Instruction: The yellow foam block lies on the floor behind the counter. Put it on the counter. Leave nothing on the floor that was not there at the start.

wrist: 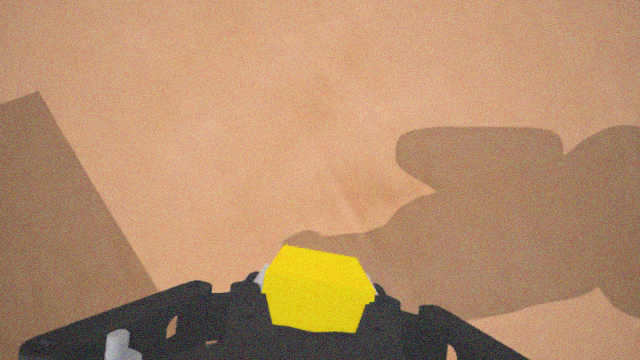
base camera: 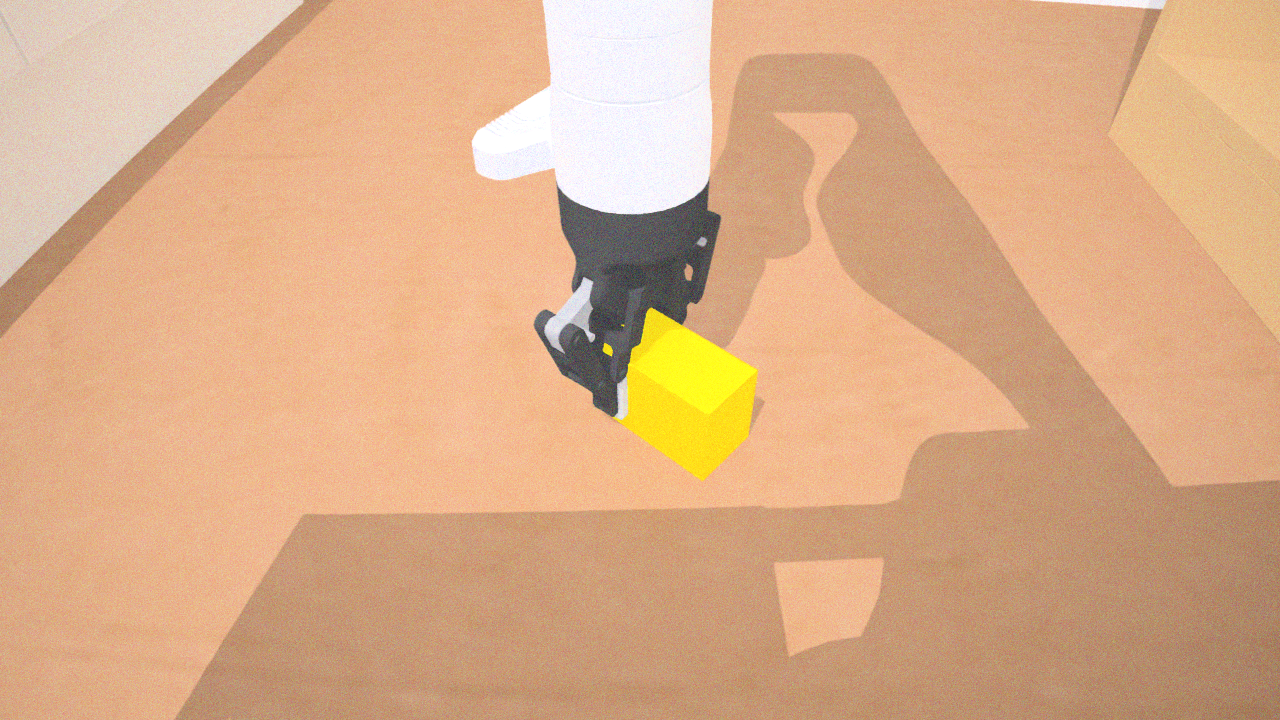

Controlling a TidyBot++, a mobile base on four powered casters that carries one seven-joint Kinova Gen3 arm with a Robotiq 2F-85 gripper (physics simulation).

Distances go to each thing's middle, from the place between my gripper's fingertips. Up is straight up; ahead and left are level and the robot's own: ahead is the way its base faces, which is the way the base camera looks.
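Labels:
My gripper is 20 mm to the left of the yellow foam block (base camera: 690, 399), 20 mm past it, and it's 20 mm below it too.

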